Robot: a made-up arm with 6 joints.
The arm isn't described. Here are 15 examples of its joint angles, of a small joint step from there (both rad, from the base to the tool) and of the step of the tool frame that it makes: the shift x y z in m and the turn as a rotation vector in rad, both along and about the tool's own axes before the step.
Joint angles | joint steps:
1: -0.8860 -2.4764 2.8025 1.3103 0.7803 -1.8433 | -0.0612 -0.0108 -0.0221 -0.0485 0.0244 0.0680
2: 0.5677 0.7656 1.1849 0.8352 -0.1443 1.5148 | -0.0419 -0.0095 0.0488 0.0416 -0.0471 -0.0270
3: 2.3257 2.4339 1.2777 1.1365 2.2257 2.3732 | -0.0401 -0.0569 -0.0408 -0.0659 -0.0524 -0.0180
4: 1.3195 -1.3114 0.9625 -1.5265 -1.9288 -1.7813 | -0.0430 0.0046 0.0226 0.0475 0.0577 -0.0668
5: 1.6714 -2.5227 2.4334 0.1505 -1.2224 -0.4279 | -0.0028 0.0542 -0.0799 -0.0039 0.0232 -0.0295
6: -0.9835 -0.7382 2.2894 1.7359 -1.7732 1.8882 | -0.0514 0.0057 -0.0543 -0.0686 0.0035 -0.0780
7: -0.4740 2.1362 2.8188 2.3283 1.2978 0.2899 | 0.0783 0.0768 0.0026 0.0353 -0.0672 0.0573
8: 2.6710 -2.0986 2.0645 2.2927 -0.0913 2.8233 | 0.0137 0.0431 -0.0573 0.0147 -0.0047 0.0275
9: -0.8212 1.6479 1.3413 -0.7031 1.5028 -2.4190 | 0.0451 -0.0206 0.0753 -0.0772 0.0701 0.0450
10: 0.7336 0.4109 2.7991 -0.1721 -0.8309 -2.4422 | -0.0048 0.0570 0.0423 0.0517 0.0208 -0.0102
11: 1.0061 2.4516 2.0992 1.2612 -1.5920 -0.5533 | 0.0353 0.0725 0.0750 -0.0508 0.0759 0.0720
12: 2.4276 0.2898 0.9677 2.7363 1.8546 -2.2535 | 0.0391 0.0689 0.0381 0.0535 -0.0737 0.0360
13: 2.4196 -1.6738 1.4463 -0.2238 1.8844 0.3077 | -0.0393 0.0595 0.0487 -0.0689 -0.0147 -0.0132
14: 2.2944 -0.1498 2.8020 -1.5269 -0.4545 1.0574 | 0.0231 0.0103 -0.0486 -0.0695 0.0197 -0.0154
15: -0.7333 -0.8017 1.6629 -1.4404 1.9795 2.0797 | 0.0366 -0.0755 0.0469 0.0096 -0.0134 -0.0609
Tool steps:
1: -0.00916 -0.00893 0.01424 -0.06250 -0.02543 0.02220
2: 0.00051 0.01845 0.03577 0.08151 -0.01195 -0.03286
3: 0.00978 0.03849 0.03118 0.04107 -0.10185 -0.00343
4: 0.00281 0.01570 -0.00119 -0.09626 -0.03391 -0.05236
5: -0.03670 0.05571 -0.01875 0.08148 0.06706 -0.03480
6: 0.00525 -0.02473 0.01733 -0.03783 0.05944 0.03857
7: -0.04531 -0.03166 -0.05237 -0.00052 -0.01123 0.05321
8: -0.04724 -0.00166 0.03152 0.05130 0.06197 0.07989
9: -0.04957 -0.00096 0.03873 0.01459 -0.07017 -0.11857
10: -0.00061 -0.02616 0.01095 -0.00184 -0.04705 0.01276
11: 0.01890 0.03455 0.01004 -0.01961 -0.13027 0.04686
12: -0.04089 -0.00349 -0.03637 0.02415 0.02288 0.05635
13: 0.04787 -0.02914 0.03103 0.03153 0.08047 -0.01151
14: 0.00993 0.02169 0.02729 -0.05861 0.08424 -0.05784
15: -0.01057 -0.06504 -0.05386 -0.02543 0.08996 -0.15002
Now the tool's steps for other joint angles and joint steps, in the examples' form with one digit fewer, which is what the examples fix.
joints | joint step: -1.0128 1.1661 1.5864 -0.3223 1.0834 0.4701 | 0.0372 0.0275 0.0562 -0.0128 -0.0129 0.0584
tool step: 0.0353 0.0085 0.0008 0.0036 0.0019 0.0100
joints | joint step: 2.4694 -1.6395 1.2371 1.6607 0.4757 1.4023 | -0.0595 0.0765 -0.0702 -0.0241 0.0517 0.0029
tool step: -0.0381 -0.0559 -0.0797 -0.1618 0.0701 0.0530
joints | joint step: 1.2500 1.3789 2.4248 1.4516 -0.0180 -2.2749 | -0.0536 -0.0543 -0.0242 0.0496 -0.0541 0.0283
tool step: 0.0104 -0.0184 -0.0318 -0.0080 -0.0429 0.1435
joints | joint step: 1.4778 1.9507 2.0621 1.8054 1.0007 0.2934 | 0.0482 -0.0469 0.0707 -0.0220 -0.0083 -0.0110
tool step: -0.0616 -0.0252 0.0220 0.0460 0.0522 0.1002
